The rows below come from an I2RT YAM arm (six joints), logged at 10 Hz.
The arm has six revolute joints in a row. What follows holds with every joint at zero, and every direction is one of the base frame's. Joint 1 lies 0.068 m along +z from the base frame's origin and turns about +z. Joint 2 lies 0.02 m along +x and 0.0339 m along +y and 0.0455 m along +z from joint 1 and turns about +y. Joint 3 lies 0.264 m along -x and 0.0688 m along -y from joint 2 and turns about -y. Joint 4 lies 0.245 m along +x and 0.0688 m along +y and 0.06 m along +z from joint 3 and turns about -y. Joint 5 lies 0.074 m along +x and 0.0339 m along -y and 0.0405 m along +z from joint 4 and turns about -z. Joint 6 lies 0.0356 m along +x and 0.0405 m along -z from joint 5 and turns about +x. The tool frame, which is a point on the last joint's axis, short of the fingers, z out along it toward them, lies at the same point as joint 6; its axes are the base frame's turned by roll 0, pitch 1.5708 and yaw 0 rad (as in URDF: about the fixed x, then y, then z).
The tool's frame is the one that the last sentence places.
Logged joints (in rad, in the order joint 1, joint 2, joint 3, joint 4, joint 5, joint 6), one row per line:
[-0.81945, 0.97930, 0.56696, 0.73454, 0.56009, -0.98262]
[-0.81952, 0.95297, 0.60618, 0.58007, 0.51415, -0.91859]
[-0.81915, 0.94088, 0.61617, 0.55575, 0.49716, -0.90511]
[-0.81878, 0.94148, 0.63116, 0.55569, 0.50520, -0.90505]
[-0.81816, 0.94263, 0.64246, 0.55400, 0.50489, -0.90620]
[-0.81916, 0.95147, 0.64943, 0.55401, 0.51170, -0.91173]
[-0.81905, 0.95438, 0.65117, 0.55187, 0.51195, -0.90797]
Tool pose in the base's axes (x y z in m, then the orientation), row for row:
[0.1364, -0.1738, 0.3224, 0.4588, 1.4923, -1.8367]
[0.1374, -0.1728, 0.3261, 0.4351, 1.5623, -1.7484]
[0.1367, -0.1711, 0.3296, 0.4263, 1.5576, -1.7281]
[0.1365, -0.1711, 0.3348, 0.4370, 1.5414, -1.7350]
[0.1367, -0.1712, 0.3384, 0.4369, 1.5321, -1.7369]
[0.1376, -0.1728, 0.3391, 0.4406, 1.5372, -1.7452]
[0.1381, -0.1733, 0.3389, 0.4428, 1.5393, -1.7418]
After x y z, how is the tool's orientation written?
As a rotation vector, in radians.
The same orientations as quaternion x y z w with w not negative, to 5 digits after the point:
[0.17775, 0.57817, -0.71160, 0.35742]
[0.16954, 0.60877, -0.68129, 0.36946]
[0.16683, 0.60955, -0.67627, 0.37852]
[0.17115, 0.60368, -0.67951, 0.38019]
[0.17128, 0.60065, -0.68094, 0.38235]
[0.17235, 0.60132, -0.68269, 0.37767]
[0.17324, 0.60224, -0.68147, 0.37801]

